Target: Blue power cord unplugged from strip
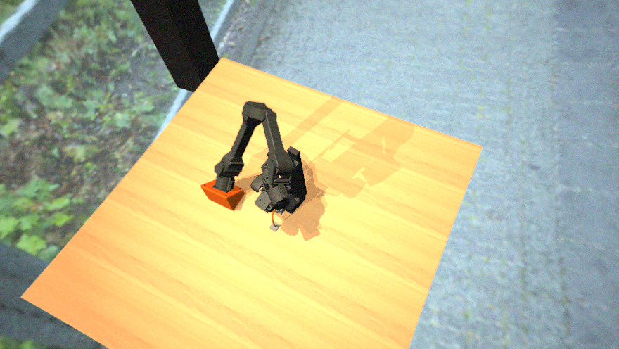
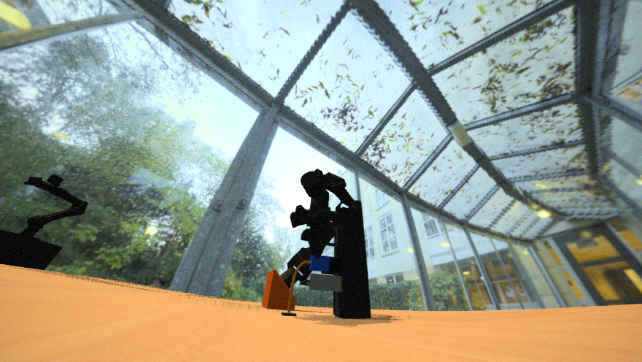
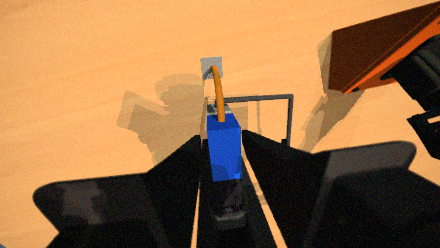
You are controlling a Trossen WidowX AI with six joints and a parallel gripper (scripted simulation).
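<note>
Right now my gripper tip is 3 cm to the right of the blue plug. From my gripper tip the other things lie so: black power strip (2 cm ahead, 10 cm to the left, 2 cm above).
</note>
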